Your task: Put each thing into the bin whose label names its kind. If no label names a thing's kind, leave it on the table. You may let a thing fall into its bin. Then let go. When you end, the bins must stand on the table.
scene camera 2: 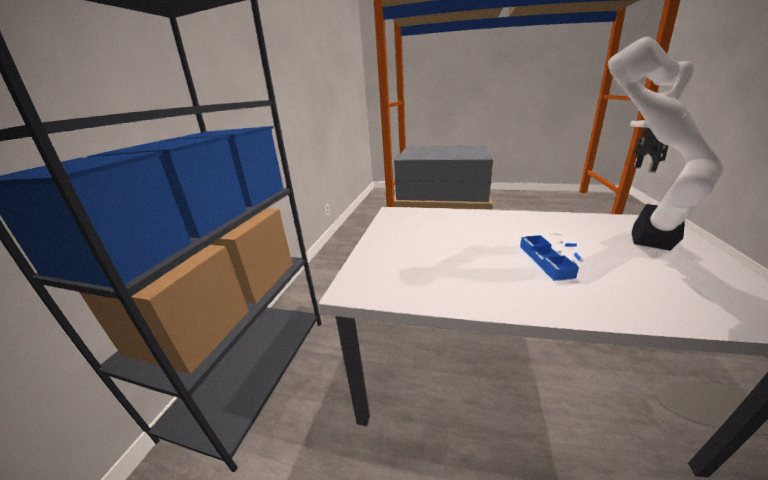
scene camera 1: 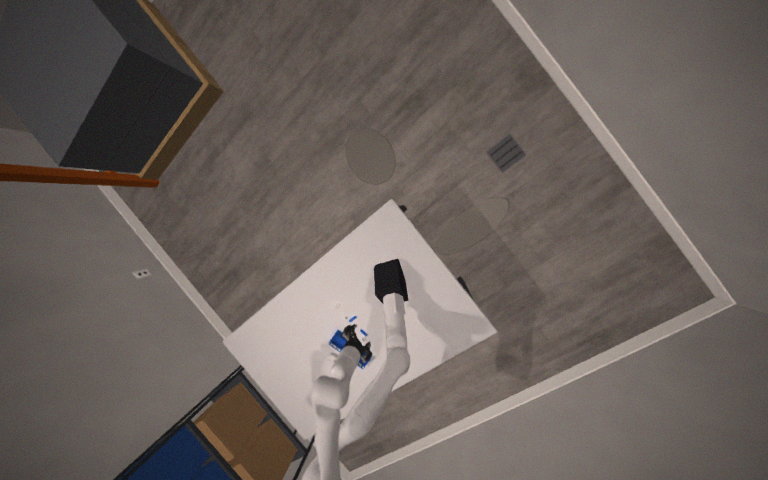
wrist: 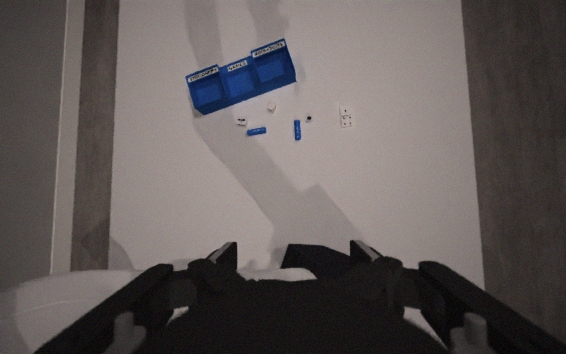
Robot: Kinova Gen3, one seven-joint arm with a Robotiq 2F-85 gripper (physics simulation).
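Where they show: gripper, between the fingertips: (scene camera 2: 644,170) (scene camera 1: 361,334) (wrist: 292,254); arm's base, origin of its link: (scene camera 2: 664,220) (scene camera 1: 392,298).
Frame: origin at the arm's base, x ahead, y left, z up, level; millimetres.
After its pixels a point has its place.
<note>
Three joined blue bins (scene camera 1: 338,340) @(x 495, y 48, z -125 mm) (scene camera 2: 548,261) @(x 474, y 196, z -92 mm) stand on the table. In the wrist view their labels seem to read stationery (wrist: 207,91) @(x 444, y 223, z -125 mm), games (wrist: 240,82) @(x 459, y 135, z -125 mm) and nuts+bolts (wrist: 272,69) @(x 485, y 51, z -125 mm), left to right; their floors look bare. Beside them lie a domino (wrist: 346,117) @(x 348, y -121, z -125 mm) (scene camera 2: 555,233) @(x 354, y -111, z -125 mm), a die (wrist: 271,107) @(x 383, y 56, z -116 mm), a white piece with dark marks (wrist: 241,121) @(x 356, y 133, z -120 mm), a small white round piece with a dark centre (wrist: 309,118) @(x 352, y -34, z -123 mm), a blue cylinder (wrist: 297,130) @(x 323, y -4, z -118 mm) (scene camera 2: 570,244) @(x 327, y 0, z -121 mm) and another blue cylinder (wrist: 256,131) @(x 327, y 96, z -118 mm) (scene camera 2: 577,256) @(x 333, y 97, z -122 mm). My gripper (scene camera 1: 358,341) @(x 132, y -2, z 193 mm) (scene camera 2: 646,166) @(x 132, y -2, z 193 mm) (wrist: 292,254) @(x 132, y -2, z 193 mm) is open and empty, high above the table.
The black robot base (scene camera 1: 389,278) @(x -50, y -83, z -12 mm) (scene camera 2: 656,227) @(x 35, y 22, z -22 mm) stands on the white table (scene camera 1: 294,316) @(x 629, y -233, z -132 mm) (scene camera 2: 441,294) @(x 846, y 376, z -132 mm). A dark shelf rack (scene camera 2: 280,147) with blue and brown boxes stands beyond one table end. Orange rack posts (scene camera 2: 384,113) and a grey box (scene camera 2: 442,180) are behind the table.
</note>
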